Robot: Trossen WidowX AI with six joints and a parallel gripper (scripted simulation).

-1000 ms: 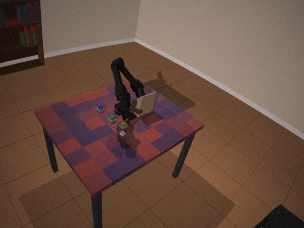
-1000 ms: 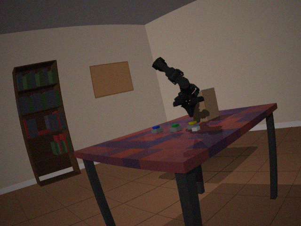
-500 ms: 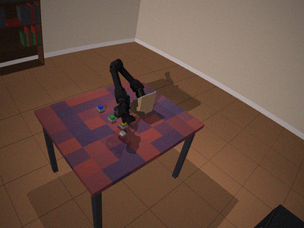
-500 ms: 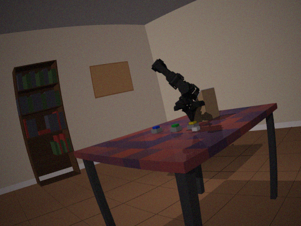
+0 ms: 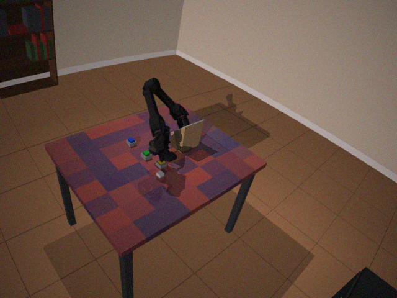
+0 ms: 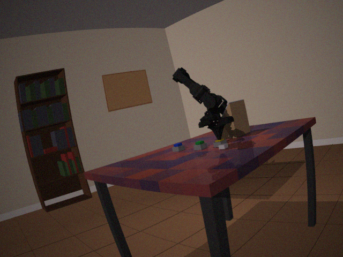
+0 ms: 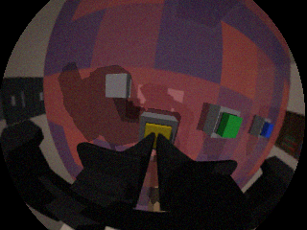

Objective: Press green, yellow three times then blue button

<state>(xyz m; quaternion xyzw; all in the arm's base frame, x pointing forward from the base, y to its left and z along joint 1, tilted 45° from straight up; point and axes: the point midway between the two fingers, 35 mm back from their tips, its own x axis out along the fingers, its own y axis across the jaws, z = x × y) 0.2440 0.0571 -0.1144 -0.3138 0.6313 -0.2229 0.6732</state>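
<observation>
The yellow button lies 10 mm below my gripper tip. From my gripper tip the other things lie so: blue button 60 mm ahead, 260 mm to the right; then green button 40 mm ahead, 100 mm to the right; then small white block 50 mm ahead, 70 mm to the left, 20 mm below.
</observation>
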